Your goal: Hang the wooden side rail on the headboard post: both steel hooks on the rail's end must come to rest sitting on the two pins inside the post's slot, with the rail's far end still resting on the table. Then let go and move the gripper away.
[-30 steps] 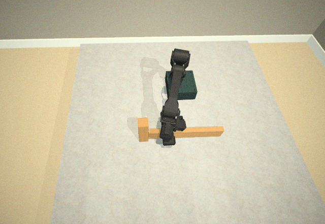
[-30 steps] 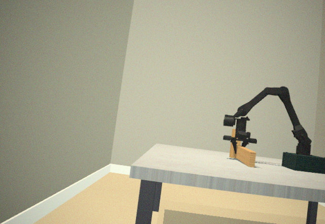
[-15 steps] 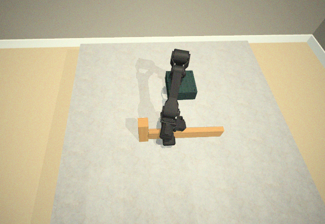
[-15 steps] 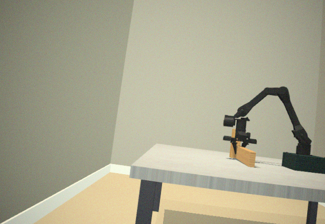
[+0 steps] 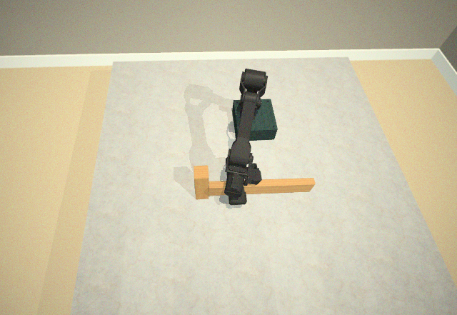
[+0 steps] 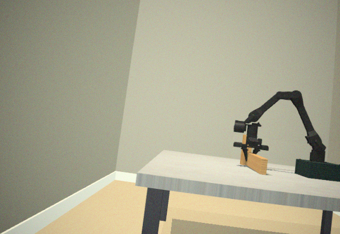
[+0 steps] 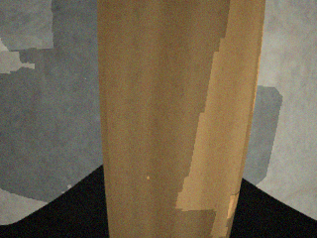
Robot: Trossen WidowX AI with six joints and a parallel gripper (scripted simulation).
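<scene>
My gripper tip is now 10 mm short of the headboard post, 120 mm to the left of it and 50 mm below it.
</scene>
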